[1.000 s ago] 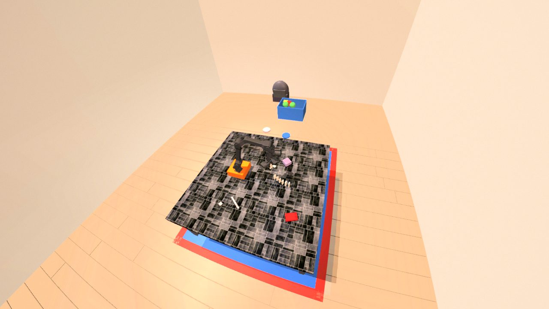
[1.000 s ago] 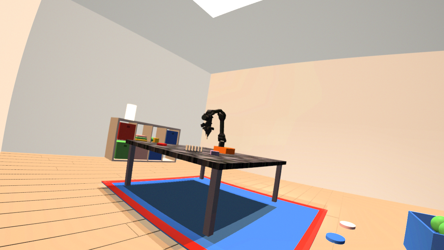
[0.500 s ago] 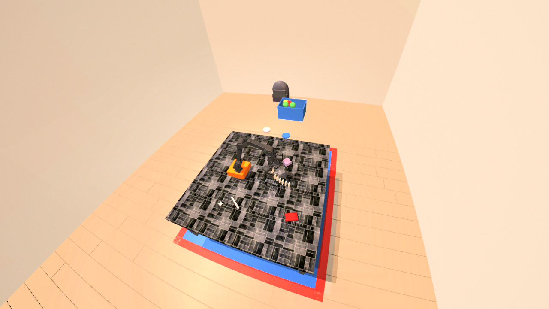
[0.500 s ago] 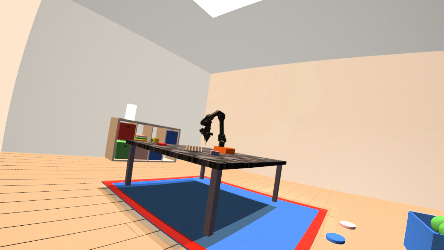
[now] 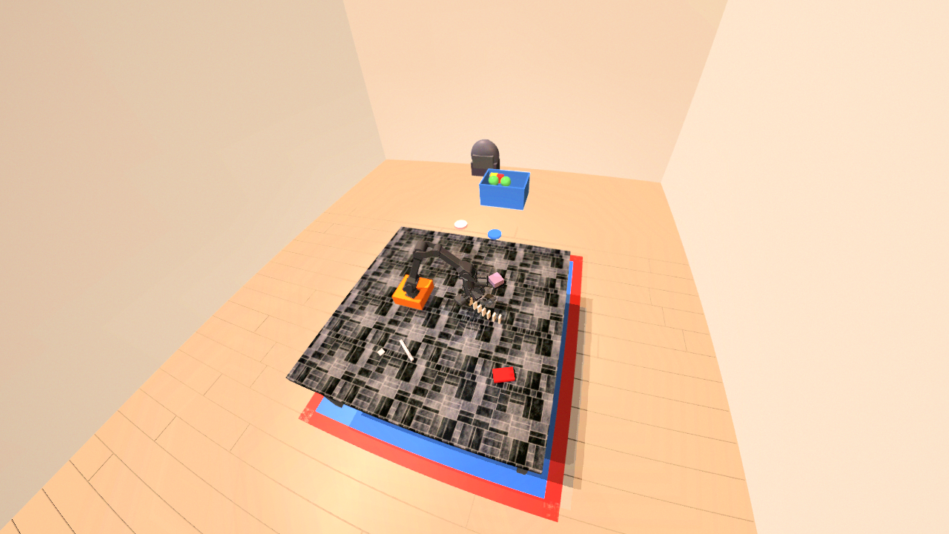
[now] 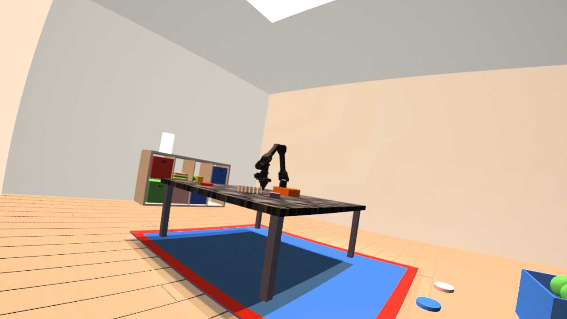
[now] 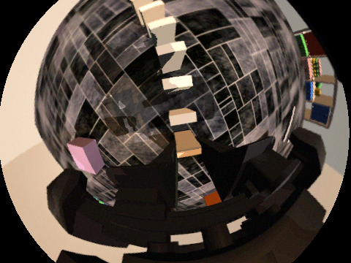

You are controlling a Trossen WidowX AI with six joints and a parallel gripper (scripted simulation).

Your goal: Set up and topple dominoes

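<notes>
Now: the pink block 220 mm to the left of my gripper tip, 60 mm ahead of it and 10 mm below it. Also, from my gripper tip: red block 330 mm ahead, 310 mm to the right, 20 mm below; then white stick 400 mm to the right, 170 mm behind, 30 mm below.
</notes>
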